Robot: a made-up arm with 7 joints. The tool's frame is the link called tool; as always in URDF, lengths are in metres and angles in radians.
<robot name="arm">
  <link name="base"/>
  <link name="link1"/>
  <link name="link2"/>
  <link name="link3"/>
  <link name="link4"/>
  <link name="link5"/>
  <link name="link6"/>
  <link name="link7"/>
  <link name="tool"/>
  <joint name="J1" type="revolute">
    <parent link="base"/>
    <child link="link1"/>
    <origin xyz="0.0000 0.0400 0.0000"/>
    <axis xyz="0 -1 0"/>
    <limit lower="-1.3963" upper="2.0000" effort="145" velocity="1.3"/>
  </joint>
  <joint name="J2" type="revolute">
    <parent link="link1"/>
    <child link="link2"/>
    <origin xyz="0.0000 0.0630 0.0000"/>
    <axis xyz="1 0 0"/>
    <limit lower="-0.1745" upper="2.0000" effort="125" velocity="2.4"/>
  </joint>
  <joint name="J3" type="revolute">
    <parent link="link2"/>
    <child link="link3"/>
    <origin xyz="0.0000 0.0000 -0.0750"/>
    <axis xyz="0 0 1"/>
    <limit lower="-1.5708" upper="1.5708" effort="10" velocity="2.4"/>
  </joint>
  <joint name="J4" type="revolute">
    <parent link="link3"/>
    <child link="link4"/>
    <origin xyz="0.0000 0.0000 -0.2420"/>
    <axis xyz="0 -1 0"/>
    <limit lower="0.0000" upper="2.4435" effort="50" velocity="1.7"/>
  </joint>
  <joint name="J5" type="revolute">
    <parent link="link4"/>
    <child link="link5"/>
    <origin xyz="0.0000 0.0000 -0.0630"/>
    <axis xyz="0 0 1"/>
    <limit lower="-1.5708" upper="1.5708" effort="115" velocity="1.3"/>
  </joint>
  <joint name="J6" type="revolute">
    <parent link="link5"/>
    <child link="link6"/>
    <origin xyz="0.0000 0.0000 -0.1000"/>
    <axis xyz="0 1 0"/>
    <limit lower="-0.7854" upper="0.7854" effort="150" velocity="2.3"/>
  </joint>
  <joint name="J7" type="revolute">
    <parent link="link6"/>
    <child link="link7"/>
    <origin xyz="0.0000 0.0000 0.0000"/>
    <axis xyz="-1 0 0"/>
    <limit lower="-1.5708" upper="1.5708" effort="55" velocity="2.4"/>
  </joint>
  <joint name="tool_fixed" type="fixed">
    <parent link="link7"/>
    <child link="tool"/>
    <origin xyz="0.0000 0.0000 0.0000"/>
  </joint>
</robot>
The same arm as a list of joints. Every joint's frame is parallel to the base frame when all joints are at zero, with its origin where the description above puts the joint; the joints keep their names.
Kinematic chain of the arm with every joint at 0, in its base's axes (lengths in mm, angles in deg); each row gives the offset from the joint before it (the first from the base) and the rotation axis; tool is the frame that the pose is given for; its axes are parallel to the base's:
J1: xyz 0 40 0 axis -y
J2: xyz 0 63 0 axis +x
J3: xyz 0 0 -75 axis +z
J4: xyz 0 0 -242 axis -y
J5: xyz 0 0 -63 axis +z
J6: xyz 0 0 -100 axis +y
J7: xyz 0 0 0 axis -x
tool: xyz 0 0 0
Joint limits (deg, base to tool): -80..114.59 -10..114.59 -90..90 0..140 -90..90 -45..45 -90..90

